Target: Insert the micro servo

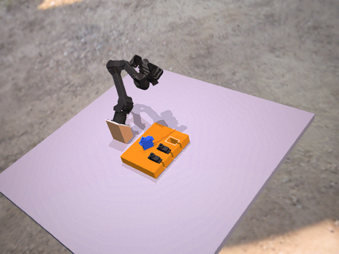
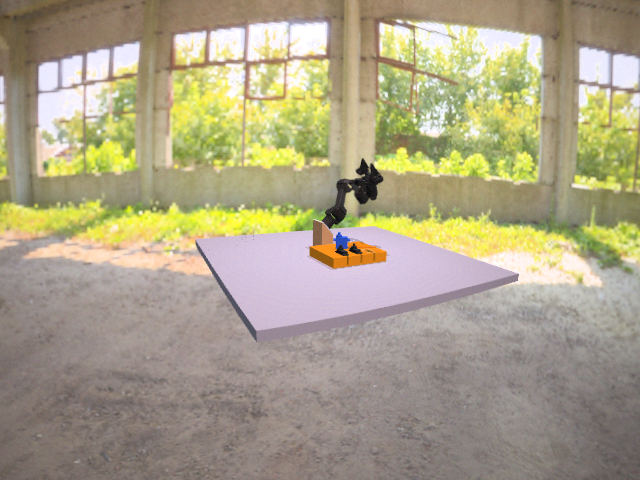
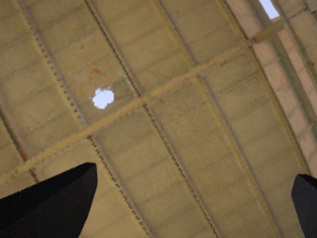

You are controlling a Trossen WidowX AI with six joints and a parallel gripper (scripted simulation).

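Now: gripper tip 30 mm short of the orange deck, 160 mm to the left of it and 460 mm above it.
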